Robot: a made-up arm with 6 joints.
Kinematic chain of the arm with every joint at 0, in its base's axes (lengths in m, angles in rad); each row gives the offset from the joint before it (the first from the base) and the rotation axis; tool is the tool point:
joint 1: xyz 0 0 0.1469 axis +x
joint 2: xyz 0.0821 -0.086 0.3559 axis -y
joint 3: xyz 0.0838 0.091 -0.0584 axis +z
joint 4: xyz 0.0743 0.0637 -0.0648 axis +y
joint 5: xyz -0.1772 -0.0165 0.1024 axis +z
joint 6: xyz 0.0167 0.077 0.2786 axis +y
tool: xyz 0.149 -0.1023 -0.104
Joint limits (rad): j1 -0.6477..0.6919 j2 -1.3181..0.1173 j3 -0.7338..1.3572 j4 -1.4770..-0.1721 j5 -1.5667..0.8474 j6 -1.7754..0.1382
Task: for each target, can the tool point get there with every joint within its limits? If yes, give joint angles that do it. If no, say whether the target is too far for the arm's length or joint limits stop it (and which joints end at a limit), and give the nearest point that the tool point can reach.
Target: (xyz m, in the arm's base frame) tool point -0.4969 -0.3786 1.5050
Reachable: no: too far | nearest point -0.2168 -0.1921 0.8359 | short by 0.749 m
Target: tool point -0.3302 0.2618 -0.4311
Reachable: no: joint limits stop it (at a limit: joint 1, joint 2, joint 3, joint 4, joint 5, joint 6) | nearest point -0.1917 0.2708 0.0030 | short by 0.456 m
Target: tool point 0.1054 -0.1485 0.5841
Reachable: yes | joints 0.3158 -0.7430 -0.2784 -0.6719 -0.4174 -0.1283
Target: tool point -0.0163 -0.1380 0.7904
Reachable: yes | joints 0.2321 -1.1052 0.3014 -1.1526 0.6360 -1.1996
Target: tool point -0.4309 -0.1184 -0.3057
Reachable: no: joint limits stop it (at a limit: joint 1, joint 2, joint 4, joint 5, joint 6) | nearest point -0.2259 -0.2140 0.0275 | short by 0.403 m
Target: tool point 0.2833 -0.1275 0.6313
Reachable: yes | joints 0.3686 -0.9552 0.6832 -0.3283 0.3527 -0.6271
